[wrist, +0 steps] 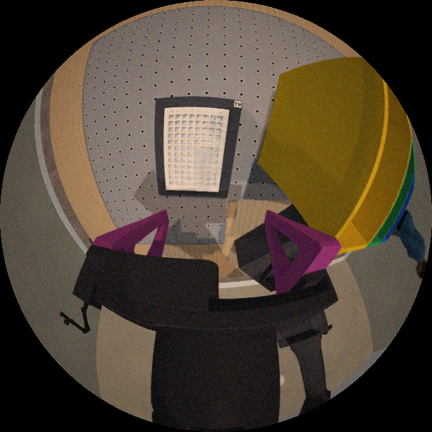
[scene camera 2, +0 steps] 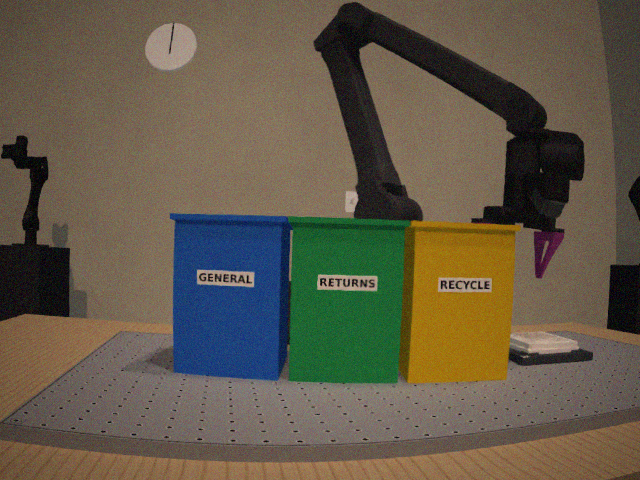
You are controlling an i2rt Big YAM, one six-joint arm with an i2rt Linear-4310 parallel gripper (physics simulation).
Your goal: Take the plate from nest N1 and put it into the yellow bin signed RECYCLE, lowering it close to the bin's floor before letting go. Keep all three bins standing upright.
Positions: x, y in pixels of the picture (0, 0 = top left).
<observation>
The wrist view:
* gripper: 216, 215
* yellow recycle bin: 330, 145
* white plate: 193, 137
</observation>
